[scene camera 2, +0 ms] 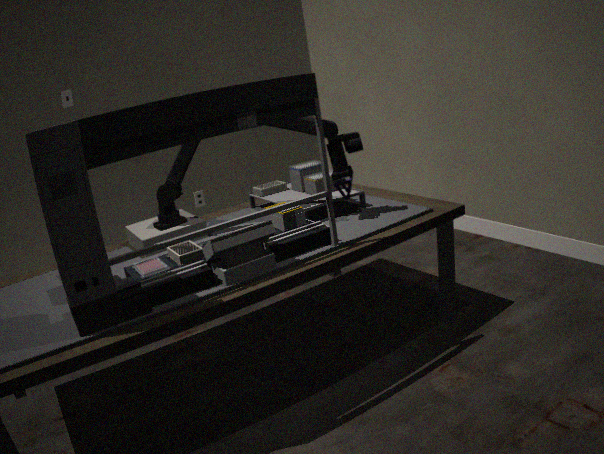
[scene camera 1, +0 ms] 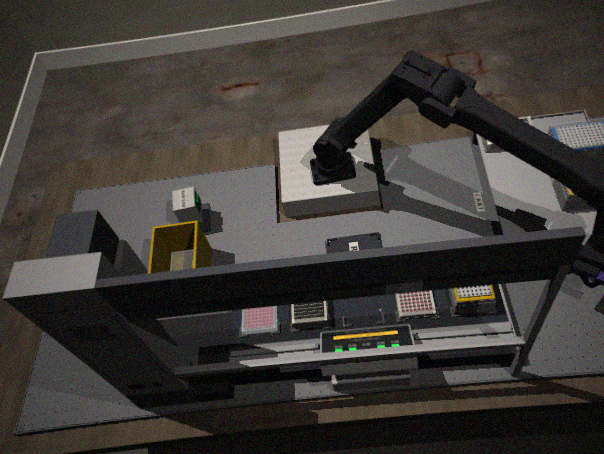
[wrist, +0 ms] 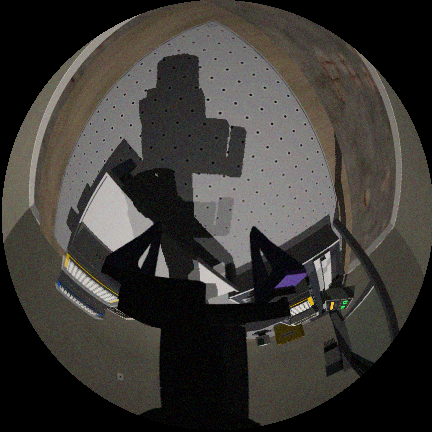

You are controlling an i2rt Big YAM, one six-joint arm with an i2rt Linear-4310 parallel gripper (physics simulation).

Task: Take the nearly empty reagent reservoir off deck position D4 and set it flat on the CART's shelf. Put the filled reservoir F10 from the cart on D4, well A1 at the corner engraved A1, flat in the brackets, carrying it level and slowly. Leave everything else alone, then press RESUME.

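Frame: origin at the arm's base, x ahead, y left, z up, level; millimetres.
Seen in the pictures: gripper, fingertip midpoint: point(scene camera 2: 348, 195) point(scene camera 1: 599, 270) point(wrist: 205, 227); arm's base at its link origin: point(scene camera 1: 332, 170).
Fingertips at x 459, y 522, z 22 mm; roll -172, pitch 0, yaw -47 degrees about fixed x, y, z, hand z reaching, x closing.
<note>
Pixels of each thing's top centre, then the offset from my fingertips to it. "spot": a spot on its surface instead.
- pale ribbed open tray at its top centre: point(scene camera 1: 508, 130) point(wrist: 114, 310) point(scene camera 2: 269, 185) dx -449, dy -41, dz +9 mm
- small dark box at its top centre: point(scene camera 1: 354, 250) dx -212, dy -510, dz -69 mm
- dark gantry beam at a spot on its surface: point(scene camera 1: 320, 270) spot: dx +140, dy -595, dz +448 mm
My gripper point(scene camera 2: 344, 189) point(wrist: 205, 227) is open, with nothing between its fingers. It hangs near the cart's right end in scene view 2. The cart's white shelf point(scene camera 1: 520, 185) point(scene camera 2: 287, 196) point(wrist: 111, 215) carries a pale ribbed open tray point(scene camera 2: 270, 188), which looks like the filled reservoir; its label is unreadable. A similar pale ribbed container point(scene camera 1: 309, 313) point(scene camera 2: 185, 252) sits on the deck beside the pink plate and looks like the nearly empty reservoir. Deck numbers, A1 engraving and liquid levels cannot be read. A small dark box point(scene camera 1: 354, 243) with a partly hidden label starting with R stands behind the gantry beam.
A blue-rimmed rack point(scene camera 1: 577, 135) point(scene camera 2: 304, 175) and a yellow-rimmed rack point(scene camera 2: 314, 183) point(wrist: 90, 280) stand on the cart. The deck holds a pink plate point(scene camera 1: 259, 320), a red-dotted plate point(scene camera 1: 416, 303) and a yellow-rimmed rack point(scene camera 1: 474, 295). A dark gantry beam point(scene camera 1: 320, 270) point(scene camera 2: 200, 112) spans above the deck.
</note>
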